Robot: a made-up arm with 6 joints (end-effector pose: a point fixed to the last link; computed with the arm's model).
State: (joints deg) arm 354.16 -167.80 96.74 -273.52 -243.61 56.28
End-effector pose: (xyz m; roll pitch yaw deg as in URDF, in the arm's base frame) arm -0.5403 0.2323 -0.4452 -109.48 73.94 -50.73
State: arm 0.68 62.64 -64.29 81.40 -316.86 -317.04
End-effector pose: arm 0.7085 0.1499 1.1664 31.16 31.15 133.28
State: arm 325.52 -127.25 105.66 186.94 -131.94 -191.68
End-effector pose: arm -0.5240 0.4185 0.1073 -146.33 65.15 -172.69
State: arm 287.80 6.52 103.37 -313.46 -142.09 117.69
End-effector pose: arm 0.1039 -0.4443 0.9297 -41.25 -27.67 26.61
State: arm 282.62 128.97 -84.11 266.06 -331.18 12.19
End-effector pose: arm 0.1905 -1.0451 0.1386 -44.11 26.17 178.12
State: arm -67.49 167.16 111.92 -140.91 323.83 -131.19
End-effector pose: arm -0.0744 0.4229 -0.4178 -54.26 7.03 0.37
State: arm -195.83 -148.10 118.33 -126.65 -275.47 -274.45
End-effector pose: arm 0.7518 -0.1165 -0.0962 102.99 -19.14 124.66
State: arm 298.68 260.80 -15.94 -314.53 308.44 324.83
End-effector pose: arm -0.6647 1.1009 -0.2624 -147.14 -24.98 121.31
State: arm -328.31 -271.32 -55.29 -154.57 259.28 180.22
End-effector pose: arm 0.9432 0.7011 0.5176 159.62 46.64 -141.92
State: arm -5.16 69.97 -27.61 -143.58 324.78 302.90
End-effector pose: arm 1.2264 -0.0219 0.8752 60.41 -53.89 130.45
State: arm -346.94 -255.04 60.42 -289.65 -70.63 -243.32
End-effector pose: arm 0.9586 0.1122 -0.5233 108.16 -39.41 25.03
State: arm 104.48 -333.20 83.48 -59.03 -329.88 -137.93
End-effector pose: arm -0.2001 0.9126 0.6536 141.33 -46.03 121.72
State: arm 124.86 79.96 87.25 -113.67 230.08 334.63
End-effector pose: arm -0.5919 0.5949 -0.0536 -43.44 39.82 -168.87
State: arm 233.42 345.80 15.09 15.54 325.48 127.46
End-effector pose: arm 0.1710 0.2139 1.5908 -28.00 19.50 11.44
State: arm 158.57 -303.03 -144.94 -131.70 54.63 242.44
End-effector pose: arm -0.0597 0.0909 0.5650 -126.23 28.04 -84.90
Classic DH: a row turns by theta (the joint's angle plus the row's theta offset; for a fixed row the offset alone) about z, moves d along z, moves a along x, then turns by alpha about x. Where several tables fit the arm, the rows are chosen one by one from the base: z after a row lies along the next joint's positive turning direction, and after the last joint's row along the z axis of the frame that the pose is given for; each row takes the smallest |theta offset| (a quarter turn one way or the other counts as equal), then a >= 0, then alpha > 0; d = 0 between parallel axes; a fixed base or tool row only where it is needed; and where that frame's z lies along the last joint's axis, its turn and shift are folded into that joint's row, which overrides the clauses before.
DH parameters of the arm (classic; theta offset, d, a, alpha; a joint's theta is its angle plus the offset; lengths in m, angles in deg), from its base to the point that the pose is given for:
joint 1: 0 0.194 0 -90
joint 2: -90 0 0.801 0
joint 3: 90 0.034 0 90
joint 4: 0 0.488 0 -90
joint 5: 0 0 0 90
joint 6: 0 0.159 0 0

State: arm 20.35 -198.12 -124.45 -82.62 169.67 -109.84
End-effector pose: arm 0.4233 0.1631 -0.3062 169.81 -36.10 -125.64
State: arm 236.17 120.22 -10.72 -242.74 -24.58 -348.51
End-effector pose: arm -0.7323 -1.0481 -0.4489 122.09 -24.56 -73.42
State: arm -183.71 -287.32 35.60 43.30 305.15 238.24
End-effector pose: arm -1.3383 0.1421 0.3405 -66.85 12.08 54.00
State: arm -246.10 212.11 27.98 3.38 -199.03 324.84
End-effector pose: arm 0.2677 -0.6955 -0.6080 -29.09 30.43 67.89
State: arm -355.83 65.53 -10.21 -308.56 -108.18 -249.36
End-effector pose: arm 1.0394 -0.0086 0.8527 -70.67 -20.78 138.45
